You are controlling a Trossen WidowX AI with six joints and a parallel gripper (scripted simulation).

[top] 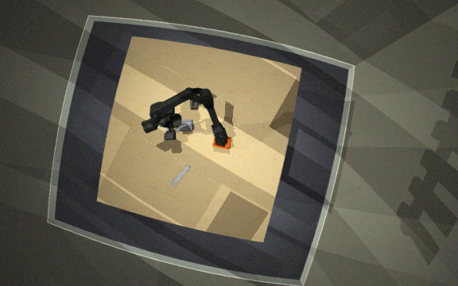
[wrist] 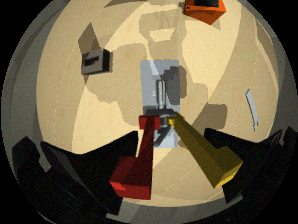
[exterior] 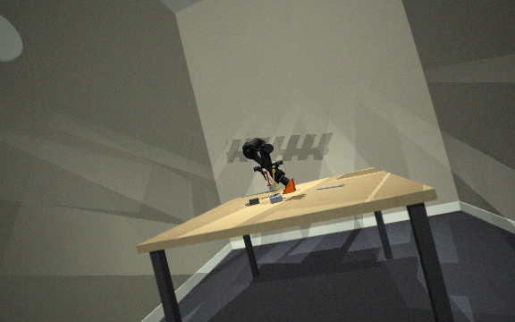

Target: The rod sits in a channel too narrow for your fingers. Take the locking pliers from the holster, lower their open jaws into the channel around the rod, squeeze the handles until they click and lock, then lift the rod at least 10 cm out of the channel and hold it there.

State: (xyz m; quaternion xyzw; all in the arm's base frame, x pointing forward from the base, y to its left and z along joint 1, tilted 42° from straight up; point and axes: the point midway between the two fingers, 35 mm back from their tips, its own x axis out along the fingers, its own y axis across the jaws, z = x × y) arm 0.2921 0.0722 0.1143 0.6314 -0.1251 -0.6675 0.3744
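The grey channel block lies 120 mm below my gripper tip. Round my gripper tip: dark holster (50 mm behind, 180 mm to the right, 130 mm below); yellow handle (10 mm behind, 20 mm to the left); flat grey forked piece (80 mm behind, 350 mm to the left, 130 mm below).
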